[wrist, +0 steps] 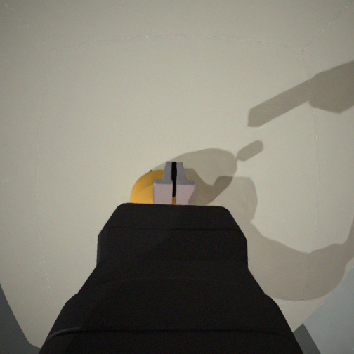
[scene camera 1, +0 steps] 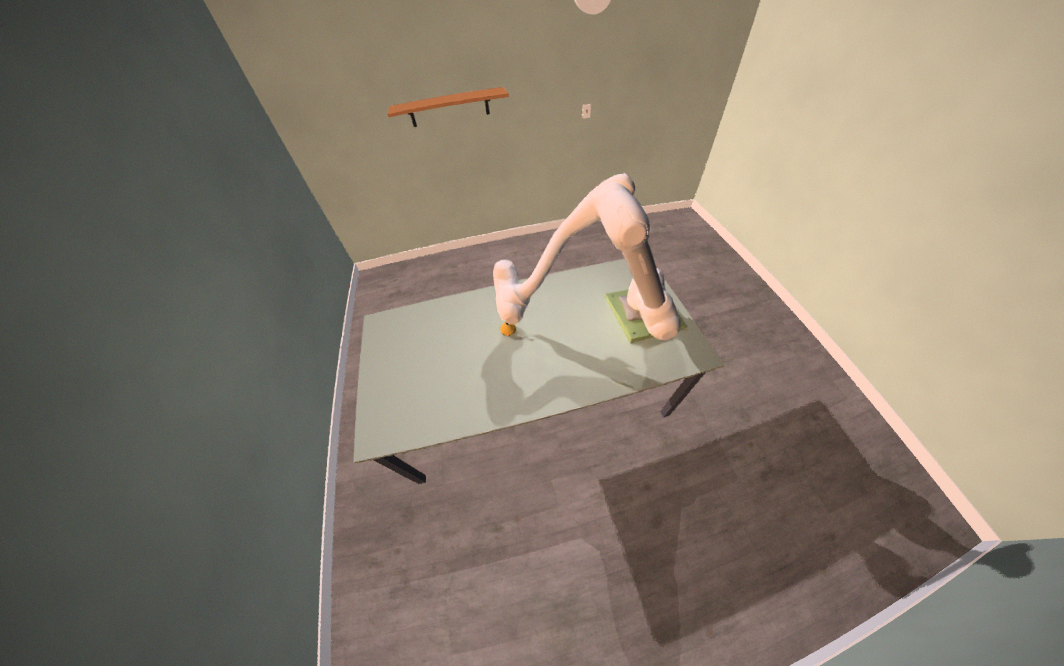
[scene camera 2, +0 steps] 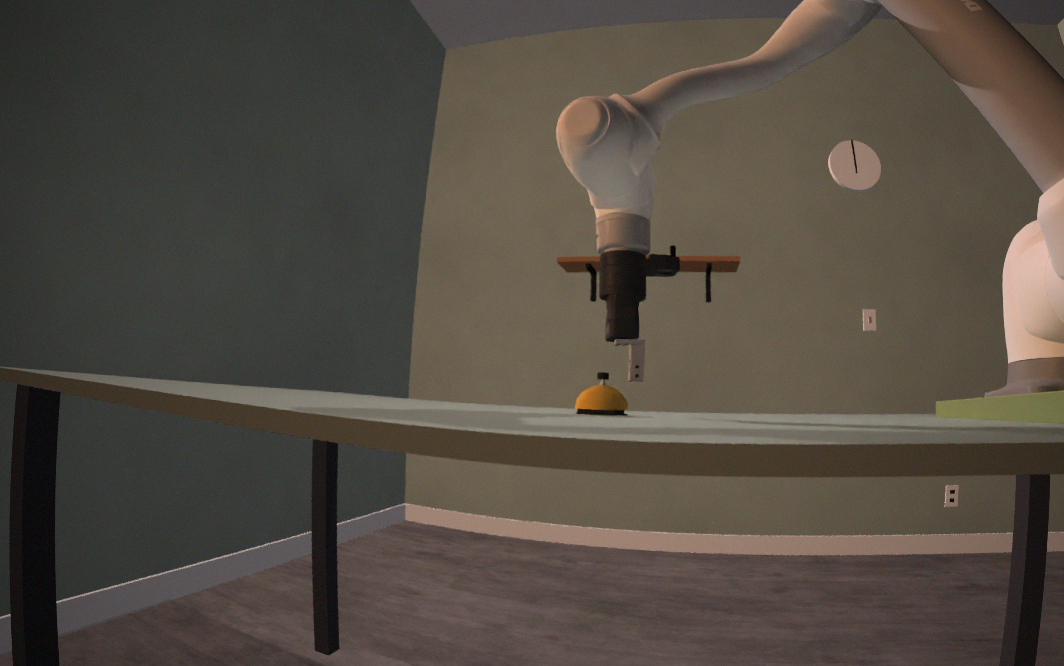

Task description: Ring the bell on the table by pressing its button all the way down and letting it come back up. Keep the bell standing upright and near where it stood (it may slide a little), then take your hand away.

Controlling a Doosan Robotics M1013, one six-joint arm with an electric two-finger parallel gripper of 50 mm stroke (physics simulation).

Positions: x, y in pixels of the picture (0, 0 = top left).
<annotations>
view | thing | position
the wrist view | my gripper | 173, 172
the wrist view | orange dome bell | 142, 191
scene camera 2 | my gripper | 635, 381
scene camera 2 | orange dome bell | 601, 399
</annotations>
